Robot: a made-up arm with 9 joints.
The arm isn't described. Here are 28 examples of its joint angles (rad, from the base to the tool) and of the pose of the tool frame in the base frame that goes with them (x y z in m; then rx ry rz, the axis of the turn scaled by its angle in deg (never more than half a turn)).
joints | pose
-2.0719 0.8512 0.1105 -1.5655 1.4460 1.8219 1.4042 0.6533 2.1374 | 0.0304 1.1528 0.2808 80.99 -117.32 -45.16
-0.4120 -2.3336 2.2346 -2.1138 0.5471 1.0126 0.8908 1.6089 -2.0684 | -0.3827 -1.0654 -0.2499 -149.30 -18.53 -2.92
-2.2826 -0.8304 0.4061 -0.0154 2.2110 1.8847 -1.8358 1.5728 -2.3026 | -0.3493 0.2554 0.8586 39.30 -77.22 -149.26
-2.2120 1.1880 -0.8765 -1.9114 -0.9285 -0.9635 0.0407 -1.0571 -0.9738 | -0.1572 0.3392 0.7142 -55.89 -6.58 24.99
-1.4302 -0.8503 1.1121 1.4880 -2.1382 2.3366 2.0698 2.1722 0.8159 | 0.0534 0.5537 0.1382 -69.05 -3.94 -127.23
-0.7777 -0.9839 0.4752 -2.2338 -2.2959 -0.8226 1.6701 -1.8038 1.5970 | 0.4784 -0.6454 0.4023 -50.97 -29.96 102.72
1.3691 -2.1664 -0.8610 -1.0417 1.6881 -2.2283 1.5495 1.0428 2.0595 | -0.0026 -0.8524 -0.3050 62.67 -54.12 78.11
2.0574 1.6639 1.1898 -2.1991 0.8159 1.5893 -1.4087 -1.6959 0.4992 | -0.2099 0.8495 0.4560 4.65 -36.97 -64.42
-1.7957 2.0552 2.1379 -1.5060 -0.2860 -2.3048 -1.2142 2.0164 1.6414 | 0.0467 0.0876 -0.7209 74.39 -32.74 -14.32
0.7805 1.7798 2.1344 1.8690 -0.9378 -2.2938 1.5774 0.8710 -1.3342 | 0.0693 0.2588 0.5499 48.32 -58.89 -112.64
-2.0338 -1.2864 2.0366 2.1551 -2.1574 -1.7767 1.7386 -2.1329 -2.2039 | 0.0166 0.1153 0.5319 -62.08 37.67 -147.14
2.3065 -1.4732 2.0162 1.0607 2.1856 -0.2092 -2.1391 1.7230 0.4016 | -0.8593 -0.2014 -0.4320 -124.76 -75.69 -75.09
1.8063 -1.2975 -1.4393 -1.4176 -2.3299 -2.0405 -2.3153 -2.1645 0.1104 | -0.4316 -0.2512 -0.1996 65.19 -123.40 -76.49
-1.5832 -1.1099 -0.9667 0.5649 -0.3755 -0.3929 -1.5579 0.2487 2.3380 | 0.5125 0.3615 0.0551 -91.38 129.58 -49.33
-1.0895 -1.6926 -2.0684 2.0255 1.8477 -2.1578 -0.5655 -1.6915 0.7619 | 0.4663 0.0013 0.1574 46.07 -120.46 9.41
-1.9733 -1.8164 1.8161 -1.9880 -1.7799 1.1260 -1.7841 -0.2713 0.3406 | -0.6180 -0.7674 0.2694 -20.59 -31.63 0.45
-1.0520 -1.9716 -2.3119 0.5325 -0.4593 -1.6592 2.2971 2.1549 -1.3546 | 0.3253 -0.3454 0.4418 81.65 17.00 14.62
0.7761 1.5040 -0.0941 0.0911 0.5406 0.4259 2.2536 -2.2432 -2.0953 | 0.2252 0.1681 0.4500 -50.46 80.45 -54.16
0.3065 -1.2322 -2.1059 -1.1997 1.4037 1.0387 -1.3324 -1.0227 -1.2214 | -0.1304 -0.8040 -0.2049 -76.94 -18.67 39.07
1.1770 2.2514 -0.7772 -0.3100 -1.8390 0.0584 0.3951 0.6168 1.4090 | -0.2489 0.7989 0.0807 5.43 -33.84 -76.75
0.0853 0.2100 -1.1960 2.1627 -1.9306 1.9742 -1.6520 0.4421 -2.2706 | -0.1323 -0.1584 -0.6603 -41.32 -88.76 52.37
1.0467 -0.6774 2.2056 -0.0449 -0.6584 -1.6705 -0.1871 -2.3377 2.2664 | -0.0461 0.1995 -0.5918 81.47 20.37 32.73
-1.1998 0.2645 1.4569 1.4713 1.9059 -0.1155 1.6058 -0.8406 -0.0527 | 0.4171 0.5923 -0.2120 -91.24 83.04 -83.85
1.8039 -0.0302 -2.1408 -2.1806 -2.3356 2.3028 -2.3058 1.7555 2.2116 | -0.1133 0.6105 -0.1686 -16.79 12.52 173.66
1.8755 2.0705 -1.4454 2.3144 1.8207 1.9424 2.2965 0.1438 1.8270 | 0.3414 -0.4932 0.4323 36.86 74.39 155.32
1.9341 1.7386 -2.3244 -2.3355 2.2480 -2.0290 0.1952 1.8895 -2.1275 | -0.2105 0.3069 0.1755 -129.10 2.08 -51.85
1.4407 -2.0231 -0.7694 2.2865 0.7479 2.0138 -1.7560 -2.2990 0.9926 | -0.2425 -0.0565 -0.5546 -87.35 80.86 -73.65
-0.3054 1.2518 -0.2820 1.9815 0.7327 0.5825 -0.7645 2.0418 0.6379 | -0.3473 -0.2714 -0.1493 68.74 62.83 -3.84
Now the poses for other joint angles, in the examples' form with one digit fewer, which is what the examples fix.
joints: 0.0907 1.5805 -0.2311 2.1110 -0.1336 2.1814 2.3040 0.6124 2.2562
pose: -0.236 -0.074 -0.862 -111.5 -40.9 -94.0
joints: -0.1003 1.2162 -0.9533 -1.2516 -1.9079 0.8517 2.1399 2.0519 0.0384
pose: 0.021 0.858 -0.118 24.8 2.6 -47.9
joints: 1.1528 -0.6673 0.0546 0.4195 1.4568 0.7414 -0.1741 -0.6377 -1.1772
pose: 0.167 0.569 -0.296 144.9 -81.0 28.6
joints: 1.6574 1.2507 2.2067 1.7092 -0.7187 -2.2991 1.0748 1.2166 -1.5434
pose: 0.225 0.431 0.229 -32.1 -13.8 -101.0
